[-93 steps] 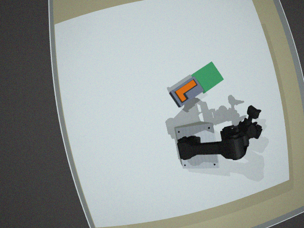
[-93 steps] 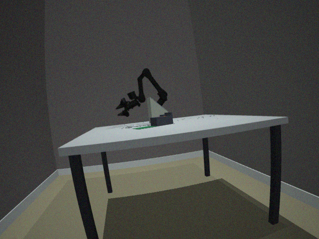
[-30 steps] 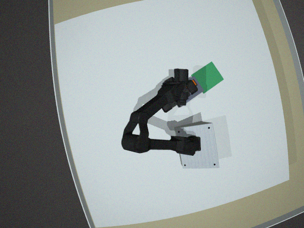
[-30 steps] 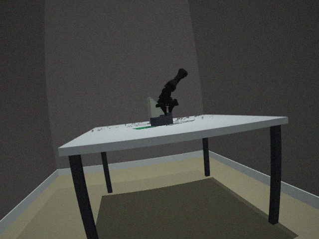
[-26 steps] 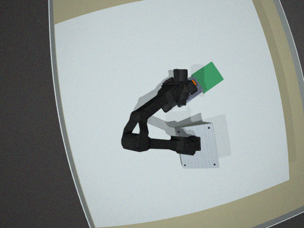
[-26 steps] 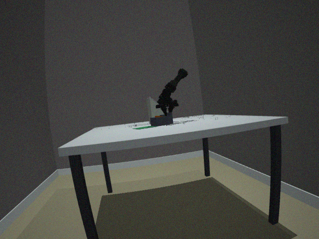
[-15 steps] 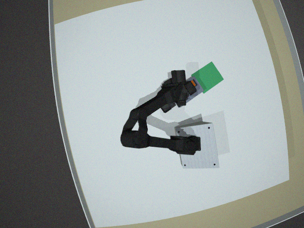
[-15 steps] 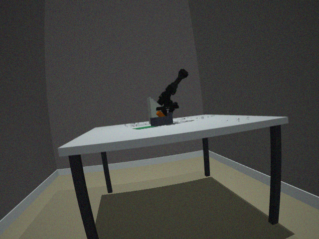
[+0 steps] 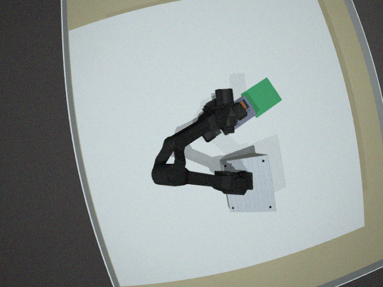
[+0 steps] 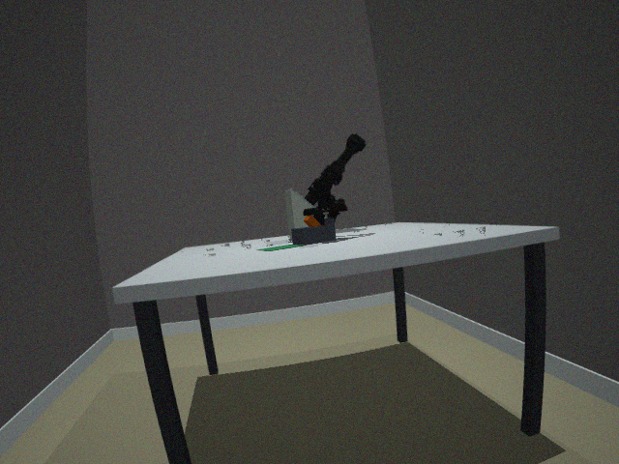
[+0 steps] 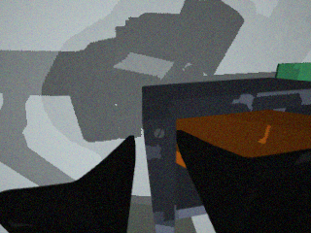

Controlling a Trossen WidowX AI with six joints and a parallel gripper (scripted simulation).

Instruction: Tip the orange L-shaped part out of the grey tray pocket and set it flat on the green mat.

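My gripper tip is now 50 mm to the left of the orange L-shaped part, 20 mm short of it and 10 mm below it. Also, from my gripper tip: green mat (200 mm to the right, 100 mm ahead, 50 mm below).
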